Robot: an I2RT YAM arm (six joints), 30 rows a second.
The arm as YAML. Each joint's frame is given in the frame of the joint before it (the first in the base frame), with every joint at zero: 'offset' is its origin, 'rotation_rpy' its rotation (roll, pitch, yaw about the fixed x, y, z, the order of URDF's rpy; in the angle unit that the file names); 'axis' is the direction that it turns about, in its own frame. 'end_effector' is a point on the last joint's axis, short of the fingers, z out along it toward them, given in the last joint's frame.
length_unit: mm
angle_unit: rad
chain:
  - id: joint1
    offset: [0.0, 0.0, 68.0]
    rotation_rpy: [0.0, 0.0, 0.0]
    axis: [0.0, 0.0, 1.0]
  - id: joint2
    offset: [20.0, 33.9, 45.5]
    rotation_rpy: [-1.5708, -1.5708, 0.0]
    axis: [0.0, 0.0, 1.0]
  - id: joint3
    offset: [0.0, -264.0, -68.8]
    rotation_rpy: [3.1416, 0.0, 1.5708]
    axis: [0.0, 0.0, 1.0]
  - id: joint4
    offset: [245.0, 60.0, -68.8]
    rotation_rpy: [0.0, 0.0, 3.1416]
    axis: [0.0, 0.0, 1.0]
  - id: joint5
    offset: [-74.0, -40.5, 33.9]
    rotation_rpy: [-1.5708, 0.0, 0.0]
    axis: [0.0, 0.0, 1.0]
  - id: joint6
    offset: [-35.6, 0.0, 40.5]
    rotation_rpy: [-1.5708, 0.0, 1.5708]
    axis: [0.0, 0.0, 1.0]
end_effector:
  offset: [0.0, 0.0, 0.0]
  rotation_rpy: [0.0, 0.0, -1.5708]
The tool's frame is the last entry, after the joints.
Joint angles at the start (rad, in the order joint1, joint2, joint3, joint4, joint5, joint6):
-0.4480, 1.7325, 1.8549, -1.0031, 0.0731, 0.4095
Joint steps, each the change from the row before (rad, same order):
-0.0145, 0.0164, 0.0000, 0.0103, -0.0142, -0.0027
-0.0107, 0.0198, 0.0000, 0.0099, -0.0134, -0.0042
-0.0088, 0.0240, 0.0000, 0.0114, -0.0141, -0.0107
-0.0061, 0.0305, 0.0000, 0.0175, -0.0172, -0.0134
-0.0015, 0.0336, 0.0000, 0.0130, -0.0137, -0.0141
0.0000, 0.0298, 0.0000, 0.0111, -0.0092, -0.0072
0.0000, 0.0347, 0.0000, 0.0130, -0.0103, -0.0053
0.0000, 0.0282, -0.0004, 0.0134, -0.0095, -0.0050
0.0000, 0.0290, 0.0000, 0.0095, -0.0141, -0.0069
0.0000, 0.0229, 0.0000, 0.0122, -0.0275, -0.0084
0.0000, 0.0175, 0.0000, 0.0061, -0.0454, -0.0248
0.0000, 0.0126, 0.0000, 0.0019, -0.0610, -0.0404
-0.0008, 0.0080, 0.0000, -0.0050, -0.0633, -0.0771
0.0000, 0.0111, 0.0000, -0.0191, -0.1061, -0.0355
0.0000, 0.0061, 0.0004, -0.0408, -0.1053, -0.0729
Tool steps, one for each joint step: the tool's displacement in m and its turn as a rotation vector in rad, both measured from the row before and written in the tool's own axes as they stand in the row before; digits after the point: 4 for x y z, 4 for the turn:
-0.0024, -0.0037, 0.0075, -0.0019, 0.0083, 0.0081
-0.0017, -0.0026, 0.0089, -0.0021, 0.0121, 0.0036
-0.0014, -0.0020, 0.0107, -0.0030, 0.0152, -0.0043
-0.0012, -0.0010, 0.0135, -0.0076, 0.0172, -0.0089
0.0001, 0.0000, 0.0149, -0.0045, 0.0239, -0.0130
0.0004, 0.0002, 0.0132, -0.0020, 0.0207, -0.0071
0.0006, 0.0000, 0.0154, -0.0021, 0.0239, -0.0050
0.0004, 0.0000, 0.0126, -0.0037, 0.0175, -0.0046
0.0009, -0.0002, 0.0129, -0.0067, 0.0231, -0.0062
0.0004, 0.0004, 0.0102, -0.0224, 0.0191, -0.0078
0.0009, 0.0008, 0.0077, -0.0395, 0.0250, -0.0237
0.0012, 0.0012, 0.0055, -0.0555, 0.0274, -0.0388
0.0014, 0.0009, 0.0034, -0.0585, 0.0265, -0.0737
0.0033, 0.0020, 0.0046, -0.0996, 0.0466, -0.0267
0.0050, 0.0022, 0.0022, -0.0995, 0.0549, -0.0548

